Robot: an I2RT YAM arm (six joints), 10 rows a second.
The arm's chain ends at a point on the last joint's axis. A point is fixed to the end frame.
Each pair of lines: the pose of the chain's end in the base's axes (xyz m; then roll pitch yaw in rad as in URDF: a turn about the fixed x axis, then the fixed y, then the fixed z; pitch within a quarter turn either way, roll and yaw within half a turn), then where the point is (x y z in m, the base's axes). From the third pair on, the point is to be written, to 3 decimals.
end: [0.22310, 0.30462, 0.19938, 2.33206, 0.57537, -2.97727]
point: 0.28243 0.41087 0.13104
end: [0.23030, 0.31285, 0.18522, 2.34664, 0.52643, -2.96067]
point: 0.28542 0.41815 0.11206
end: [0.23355, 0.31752, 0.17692, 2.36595, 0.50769, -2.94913]
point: 0.287 0.421 0.101
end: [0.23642, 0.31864, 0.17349, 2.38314, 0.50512, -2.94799]
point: 0.291 0.421 0.096
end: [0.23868, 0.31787, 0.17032, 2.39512, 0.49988, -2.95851]
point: 0.295 0.418 0.091
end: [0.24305, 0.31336, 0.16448, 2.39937, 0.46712, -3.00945]
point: 0.302 0.410 0.083
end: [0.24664, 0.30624, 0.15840, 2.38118, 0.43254, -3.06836]
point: 0.307 0.401 0.076
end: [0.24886, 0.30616, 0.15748, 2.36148, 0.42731, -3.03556]
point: 0.305 0.405 0.076
